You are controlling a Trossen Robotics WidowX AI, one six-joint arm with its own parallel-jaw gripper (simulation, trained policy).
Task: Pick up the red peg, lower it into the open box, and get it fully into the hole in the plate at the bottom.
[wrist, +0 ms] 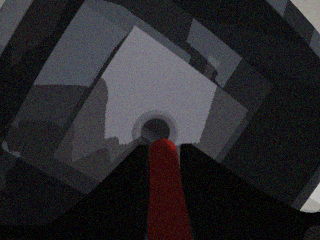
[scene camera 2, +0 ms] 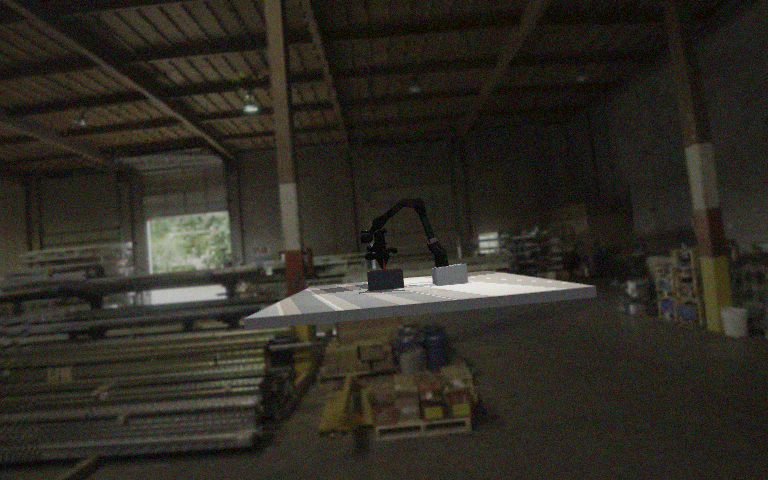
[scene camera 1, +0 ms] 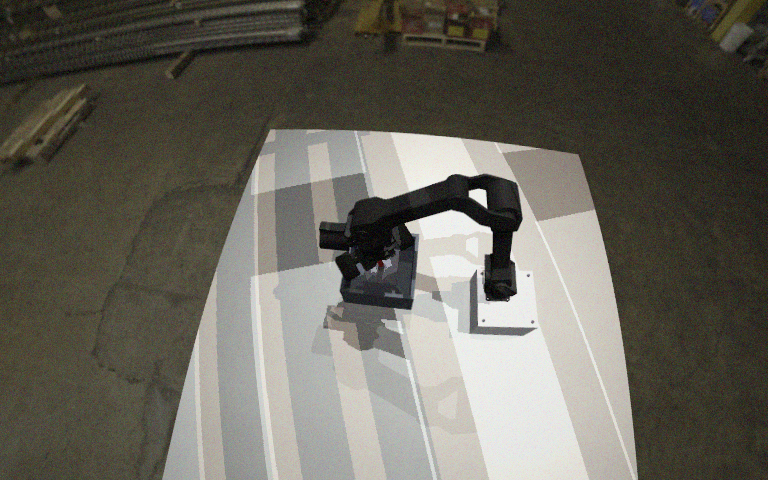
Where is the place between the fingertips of my gripper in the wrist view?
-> At 164, 154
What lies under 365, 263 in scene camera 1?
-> My gripper.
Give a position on a plate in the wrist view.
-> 144, 79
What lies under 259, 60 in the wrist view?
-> A grey box.
